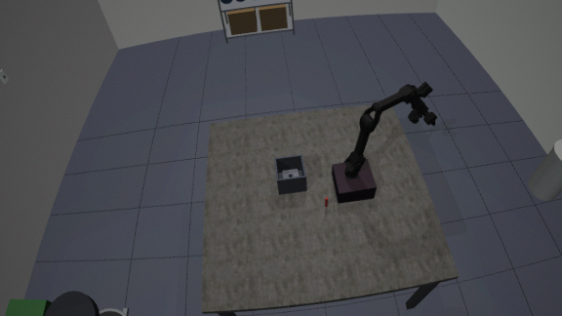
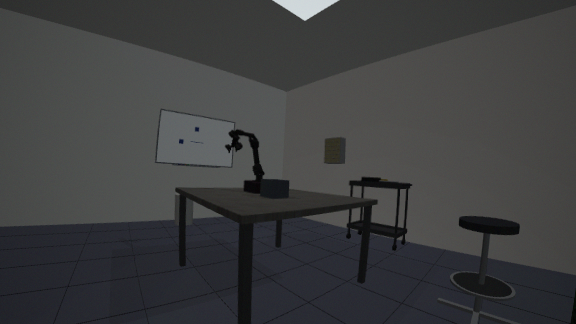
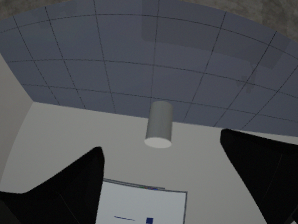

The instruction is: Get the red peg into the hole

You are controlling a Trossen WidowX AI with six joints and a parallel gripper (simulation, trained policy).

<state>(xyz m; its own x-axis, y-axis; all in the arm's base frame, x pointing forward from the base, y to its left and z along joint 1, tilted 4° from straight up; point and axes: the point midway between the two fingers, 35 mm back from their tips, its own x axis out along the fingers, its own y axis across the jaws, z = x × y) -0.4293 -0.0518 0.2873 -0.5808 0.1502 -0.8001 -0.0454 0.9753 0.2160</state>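
Now: the red peg 600 mm ahead of my gripper tip, 170 mm to the left of it and 340 mm below it. Round my gripper tip: light plate: 770 mm ahead, 30 mm to the right, 330 mm below.
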